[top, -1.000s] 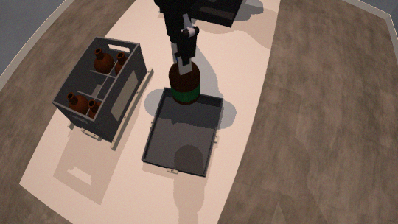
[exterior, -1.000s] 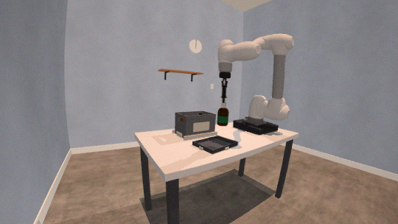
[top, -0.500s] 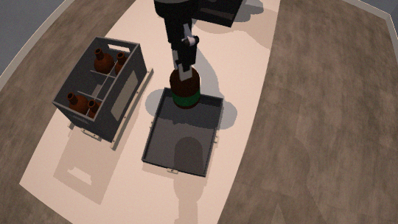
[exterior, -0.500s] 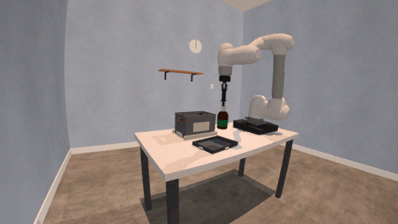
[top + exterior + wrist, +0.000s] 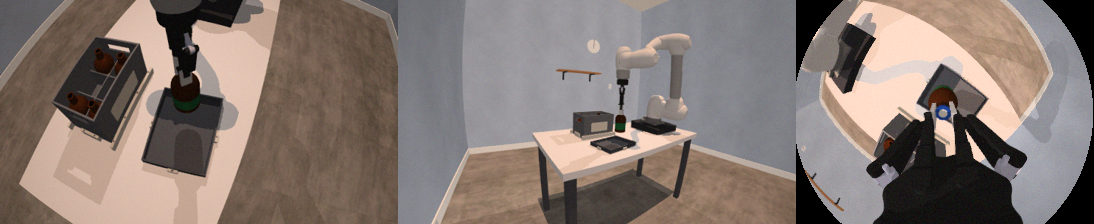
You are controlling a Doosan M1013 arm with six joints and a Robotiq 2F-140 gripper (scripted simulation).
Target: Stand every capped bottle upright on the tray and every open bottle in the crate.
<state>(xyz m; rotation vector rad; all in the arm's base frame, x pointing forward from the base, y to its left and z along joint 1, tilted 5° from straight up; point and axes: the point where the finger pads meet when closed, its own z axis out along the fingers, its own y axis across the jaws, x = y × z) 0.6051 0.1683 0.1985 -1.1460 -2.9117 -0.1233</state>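
Right now my hand is 70 mm above the bottle. The rest, counted from my hand: dark tray: 230 mm below, 50 mm ahead, 10 mm to the left; dark grey crate: 280 mm to the right, 160 mm below, 50 mm ahead.
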